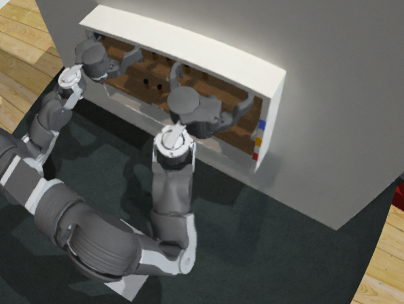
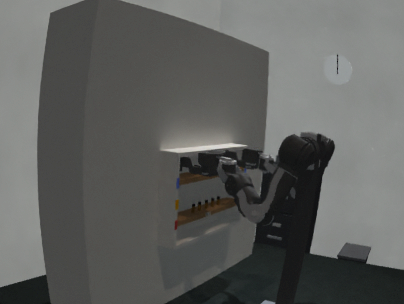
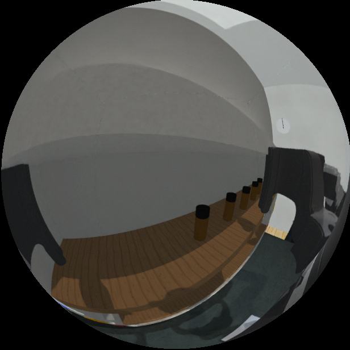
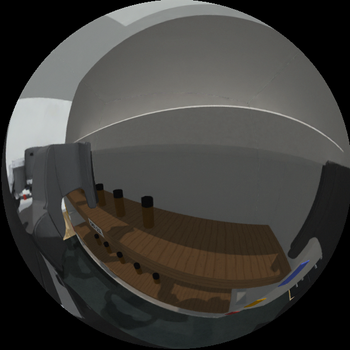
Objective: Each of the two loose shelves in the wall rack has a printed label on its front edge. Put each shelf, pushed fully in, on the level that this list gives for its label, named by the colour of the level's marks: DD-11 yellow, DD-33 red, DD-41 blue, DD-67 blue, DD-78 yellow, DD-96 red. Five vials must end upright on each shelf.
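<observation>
The upper wooden shelf (image 2: pixel 189 178) (image 3: pixel 125 260) (image 4: pixel 210 250) lies level with the blue mark (image 2: pixel 177 183); its label (image 4: pixel 95 227) appears to read DD-11. Five vials (image 3: pixel 201 223) (image 4: pixel 148 212) stand upright on it. The lower shelf (image 2: pixel 190 216) (image 4: pixel 195 302) lies by the red mark (image 2: pixel 175 225) with five upright vials (image 2: pixel 193 207) (image 4: pixel 156 278); its label is not readable. My left gripper (image 1: pixel 119 42) (image 3: pixel 162 235) is open and empty at the rack's left part, by the upper shelf. My right gripper (image 1: pixel 213 79) (image 4: pixel 193 229) is open and empty at the right part. The arms hide parts of both shelves.
The white wall rack (image 1: pixel 200 45) (image 2: pixel 168 200) has a roof above the grippers and side walls beside the outer fingers. A yellow mark (image 1: pixel 258 141) (image 2: pixel 177 204) sits between blue and red. A grey wall (image 1: pixel 320 125) (image 2: pixel 125 100) stands behind the rack.
</observation>
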